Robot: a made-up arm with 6 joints.
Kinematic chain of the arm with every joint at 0, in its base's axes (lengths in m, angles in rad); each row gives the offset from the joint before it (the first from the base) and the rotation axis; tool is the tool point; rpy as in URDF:
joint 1: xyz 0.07 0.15 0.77 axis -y
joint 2: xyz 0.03 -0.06 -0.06 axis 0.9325 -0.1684 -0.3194
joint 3: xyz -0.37 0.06 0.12 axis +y
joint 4: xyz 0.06 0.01 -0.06 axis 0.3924 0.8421 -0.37
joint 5: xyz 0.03 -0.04 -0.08 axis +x
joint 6: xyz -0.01 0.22 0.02 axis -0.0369 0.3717 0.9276
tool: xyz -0.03 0.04 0.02 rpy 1.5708 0 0
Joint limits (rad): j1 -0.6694..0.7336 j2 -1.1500..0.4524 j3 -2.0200..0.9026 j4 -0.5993..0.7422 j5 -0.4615..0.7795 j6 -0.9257..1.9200
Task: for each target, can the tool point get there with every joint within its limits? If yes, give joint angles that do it. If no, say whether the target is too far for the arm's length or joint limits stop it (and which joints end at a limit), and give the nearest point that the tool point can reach.
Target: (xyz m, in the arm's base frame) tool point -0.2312 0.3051 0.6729
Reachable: yes | joints -0.2954 -0.7446 -0.7381 0.3133 -0.3361 -0.2975
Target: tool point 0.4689 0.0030 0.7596
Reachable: no: joint limits stop it (at a limit: joint 1, joint 2, joint 4, joint 5) | nearest point 0.1587 0.2566 0.9632 | short by 0.449 m
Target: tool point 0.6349 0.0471 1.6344
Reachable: no: too far | nearest point 0.1542 0.2128 1.1547 | short by 0.699 m
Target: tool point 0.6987 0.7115 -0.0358
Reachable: no: too far | nearest point 0.0288 0.3116 0.4164 | short by 0.902 m
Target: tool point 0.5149 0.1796 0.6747
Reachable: no: joint limits stop it (at a limit: joint 1, joint 4, joint 5) | nearest point 0.0964 0.2412 0.5196 | short by 0.451 m
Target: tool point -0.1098 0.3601 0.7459
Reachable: yes | joints 0.2381 0.2235 -0.7791 -0.1424 -0.2401 0.6572
